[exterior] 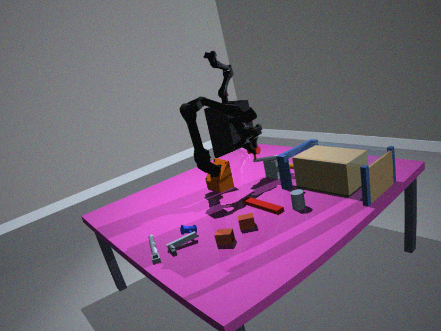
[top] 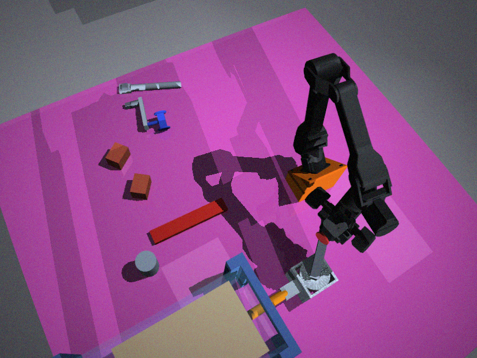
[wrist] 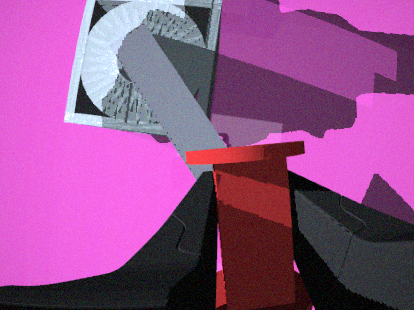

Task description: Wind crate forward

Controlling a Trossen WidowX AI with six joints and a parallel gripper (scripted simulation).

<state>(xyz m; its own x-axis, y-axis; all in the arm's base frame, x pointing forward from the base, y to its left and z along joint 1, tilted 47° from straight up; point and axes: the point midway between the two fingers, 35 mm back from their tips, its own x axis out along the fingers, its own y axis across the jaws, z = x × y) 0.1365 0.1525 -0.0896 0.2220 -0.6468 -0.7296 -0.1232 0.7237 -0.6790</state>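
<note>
Now: the winch handle 2 cm ahead of my gripper tip, 2 cm to the left of it and 3 cm below it. Round my gripper tip: red knob 1 cm behind; then blue steel frame 22 cm ahead, 4 cm to the left, 3 cm below; then grey winch 5 cm ahead, 5 cm to the left, 10 cm below.
</note>
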